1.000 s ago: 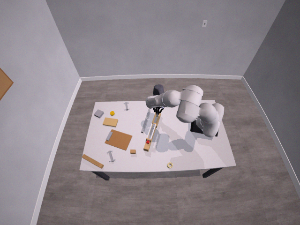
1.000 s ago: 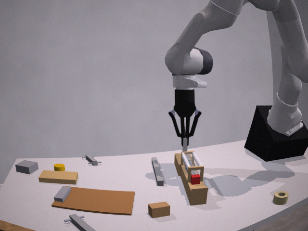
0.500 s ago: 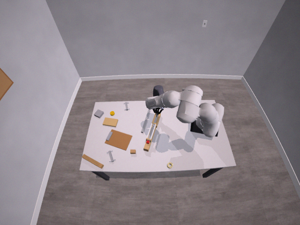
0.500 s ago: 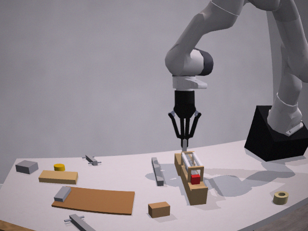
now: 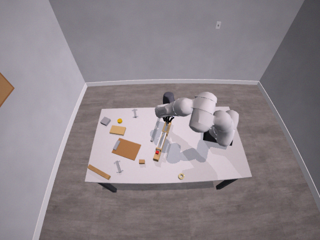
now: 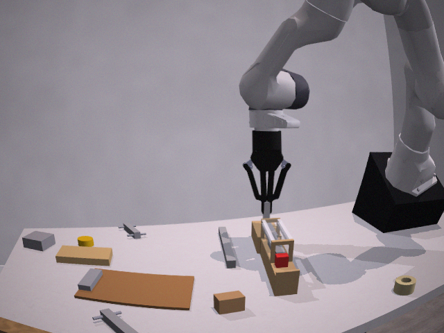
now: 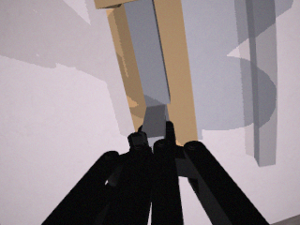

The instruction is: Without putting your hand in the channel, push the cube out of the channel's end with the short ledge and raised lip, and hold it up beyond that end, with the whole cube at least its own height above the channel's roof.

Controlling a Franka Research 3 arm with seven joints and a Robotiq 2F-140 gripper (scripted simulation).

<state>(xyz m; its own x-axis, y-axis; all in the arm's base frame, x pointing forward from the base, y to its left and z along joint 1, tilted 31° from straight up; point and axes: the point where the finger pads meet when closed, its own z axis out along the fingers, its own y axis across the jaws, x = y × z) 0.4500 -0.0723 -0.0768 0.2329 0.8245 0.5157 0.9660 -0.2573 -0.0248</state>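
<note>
Now: the red cube 8 cm ahead of my hand, 30 cm to the left of it and 2 cm below it. Also, from my hand: tan wooden block: 21 cm ahead, 38 cm to the left, 7 cm below; then long grey bar: 11 cm ahead, 2 cm to the left, 7 cm below; then tan wooden channel: 5 cm ahead, 18 cm to the left, 3 cm below.
</note>
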